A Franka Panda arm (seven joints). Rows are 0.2 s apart.
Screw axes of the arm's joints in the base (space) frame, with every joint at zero. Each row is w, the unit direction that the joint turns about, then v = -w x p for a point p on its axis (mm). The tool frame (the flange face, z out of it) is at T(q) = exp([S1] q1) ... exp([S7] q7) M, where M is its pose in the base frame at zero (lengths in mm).
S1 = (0, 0, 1, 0, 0, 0)
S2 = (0, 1, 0, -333, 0, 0)
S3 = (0, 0, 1, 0, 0, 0)
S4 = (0, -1, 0, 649, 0, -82.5)
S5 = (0, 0, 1, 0, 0, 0)
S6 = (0, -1, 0, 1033, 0, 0)
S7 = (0, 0, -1, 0, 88, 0)
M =
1 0 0 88
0 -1 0 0
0 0 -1 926
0 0 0 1
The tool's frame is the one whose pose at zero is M.
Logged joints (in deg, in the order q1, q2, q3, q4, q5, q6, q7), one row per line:
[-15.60, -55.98, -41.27, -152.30, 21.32, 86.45, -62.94]
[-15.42, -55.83, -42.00, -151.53, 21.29, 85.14, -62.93]
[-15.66, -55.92, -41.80, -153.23, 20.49, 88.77, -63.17]
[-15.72, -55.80, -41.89, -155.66, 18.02, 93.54, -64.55]
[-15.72, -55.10, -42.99, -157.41, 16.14, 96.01, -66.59]
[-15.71, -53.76, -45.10, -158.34, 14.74, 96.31, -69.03]
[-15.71, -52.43, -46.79, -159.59, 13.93, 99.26, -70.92]
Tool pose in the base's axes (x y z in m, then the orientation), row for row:
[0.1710, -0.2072, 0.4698, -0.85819, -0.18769, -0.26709, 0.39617]
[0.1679, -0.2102, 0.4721, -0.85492, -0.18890, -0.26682, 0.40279]
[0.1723, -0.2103, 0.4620, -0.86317, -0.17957, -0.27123, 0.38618]
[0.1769, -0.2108, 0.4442, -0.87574, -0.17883, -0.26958, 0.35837]
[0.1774, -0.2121, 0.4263, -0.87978, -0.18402, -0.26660, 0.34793]
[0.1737, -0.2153, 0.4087, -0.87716, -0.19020, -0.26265, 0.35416]
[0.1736, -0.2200, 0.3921, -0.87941, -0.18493, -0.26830, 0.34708]
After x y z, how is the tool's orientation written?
As a quaternion, x y z w.
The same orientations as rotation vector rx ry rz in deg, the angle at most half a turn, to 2 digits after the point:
[-124.61, -27.25, -38.78]
[-123.76, -27.34, -38.62]
[-125.92, -26.20, -39.57]
[-129.45, -26.43, -39.85]
[-130.70, -27.34, -39.61]
[-129.92, -28.17, -38.90]
[-130.70, -27.48, -39.87]

